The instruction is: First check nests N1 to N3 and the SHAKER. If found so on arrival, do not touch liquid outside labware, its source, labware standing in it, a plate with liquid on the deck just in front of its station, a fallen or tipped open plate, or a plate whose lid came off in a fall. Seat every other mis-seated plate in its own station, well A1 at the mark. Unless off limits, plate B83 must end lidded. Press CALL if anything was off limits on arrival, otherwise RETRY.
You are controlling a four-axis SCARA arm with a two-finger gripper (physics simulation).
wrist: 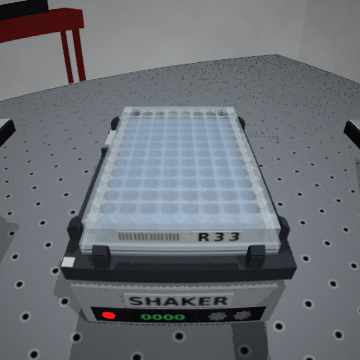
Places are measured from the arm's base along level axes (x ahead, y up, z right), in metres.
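Where they show: gripper, fingertip midpoint: [179, 100].
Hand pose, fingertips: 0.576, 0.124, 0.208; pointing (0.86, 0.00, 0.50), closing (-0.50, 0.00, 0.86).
Observation:
After its pixels a point has its place, as x, y, z.
Plate R33 [176, 170] {0.590, 0.081, 0.214} lies on the SHAKER [177, 301] {0.545, 0.043, 0.189}, inside its dark corner posts, and looks level. A clear lid appears to cover it, and bluish wells show through. Its barcode and label face the front. A small white mark [68, 261] {0.571, 0.068, 0.151} is at the front left corner of the shaker's top. Which corner holds well A1 cannot be told. My gripper [180, 130] {0.576, 0.124, 0.208} is wide open and empty; parts of its fingers show at the left and right edges, apart from the plate. Nests N1 to N3, plate B83 and the CALL and RETRY buttons do not show.
The shaker's front panel has a red lamp [108, 315] {0.563, 0.026, 0.158} and a green display [162, 317] {0.549, 0.026, 0.183} reading 0000. The grey deck [315, 240] {0.547, 0.013, 0.307} has rows of holes. A red stand [65, 19] with a black object on top is at the back left, beyond the deck edge.

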